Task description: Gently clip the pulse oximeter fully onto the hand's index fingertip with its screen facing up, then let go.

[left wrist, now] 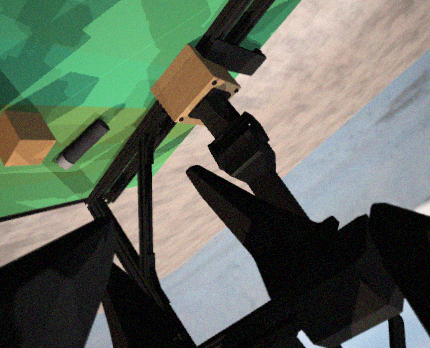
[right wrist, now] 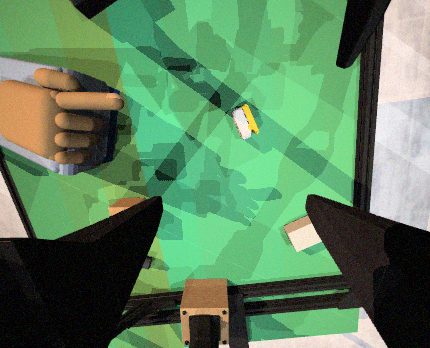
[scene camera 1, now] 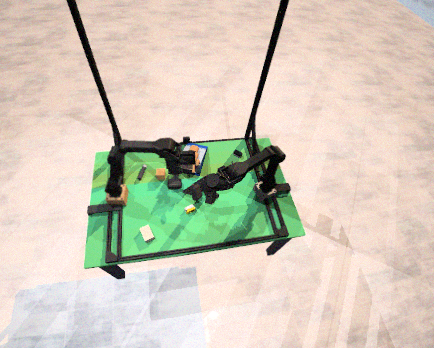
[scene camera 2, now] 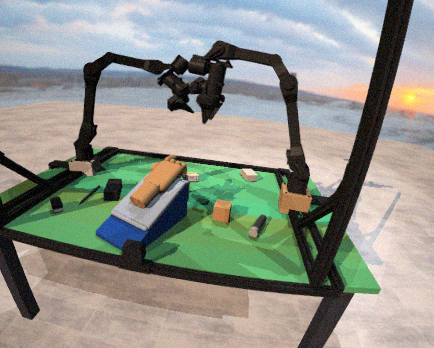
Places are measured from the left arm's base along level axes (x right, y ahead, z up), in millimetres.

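Pixels of known places: left gripper, fingertip midpoint: [left wrist: 242,223] [scene camera 1: 187,188]; right gripper, fingertip midpoint: [left wrist: 139,218] [right wrist: 233,202] [scene camera 2: 207,121]; left arm's base, origin of the base link: [scene camera 1: 265,187] [scene camera 2: 84,158]; right arm's base, origin of the base link: [left wrist: 209,104] [right wrist: 205,327] [scene camera 1: 115,192] [scene camera 2: 296,190].
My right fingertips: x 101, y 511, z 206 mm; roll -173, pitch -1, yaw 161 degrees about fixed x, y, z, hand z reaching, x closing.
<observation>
For each thing: its top centre in the pictures, then the offset to it from my right fingertips. "spot": a spot on its surface instead.
- pulse oximeter, middle of its top: [right wrist: 246,121] [scene camera 2: 192,173] [scene camera 1: 189,208] dx -60, dy -40, dz -233 mm
- blue wedge, surface spot: [scene camera 2: 172,215] spot: dx +282, dy -102, dz -225 mm
- cream block, middle of its top: [right wrist: 310,235] [scene camera 2: 249,171] [scene camera 1: 146,232] dx -118, dy +225, dz -235 mm
- orange cube, middle of its top: [left wrist: 31,153] [right wrist: 123,219] [scene camera 2: 223,204] [scene camera 1: 160,171] dx +223, dy +53, dz -215 mm
- grey cylinder, middle of its top: [left wrist: 87,150] [scene camera 2: 259,221] [scene camera 1: 141,170] dx +283, dy +159, dz -238 mm
- black box, middle of its top: [scene camera 2: 113,184] dx +91, dy -329, dz -230 mm
- thin pen, middle of its top: [scene camera 2: 89,193] dx +118, dy -409, dz -256 mm
- small dark object, middle of its top: [scene camera 2: 55,200] dx +218, dy -479, dz -233 mm
The pulse oximeter [scene camera 1: 190,208] [scene camera 2: 193,176] [right wrist: 244,123], small and white with a yellow side, lies on the green table, apart from the hand. The tan hand [scene camera 2: 159,181] [right wrist: 27,110] rests on a blue wedge [scene camera 2: 172,215] with a pale top. Its index finger [right wrist: 90,100] sticks out, with no clip on it. My right gripper [scene camera 2: 209,112] [right wrist: 233,202] is open and empty, pointing down high above the table. My left gripper [scene camera 1: 191,194] [scene camera 2: 189,100] is open and empty, close beside the right gripper. The oximeter's screen cannot be made out.
A cream block [scene camera 1: 146,233] [scene camera 2: 249,174] [right wrist: 301,237], an orange cube [scene camera 1: 160,173] [scene camera 2: 222,211] and a grey cylinder [scene camera 1: 142,172] [scene camera 2: 257,226] lie on the table. A black box [scene camera 2: 113,189], a thin pen [scene camera 2: 90,194] and a small dark object [scene camera 2: 56,204] lie left of the wedge in scene camera 2.
</observation>
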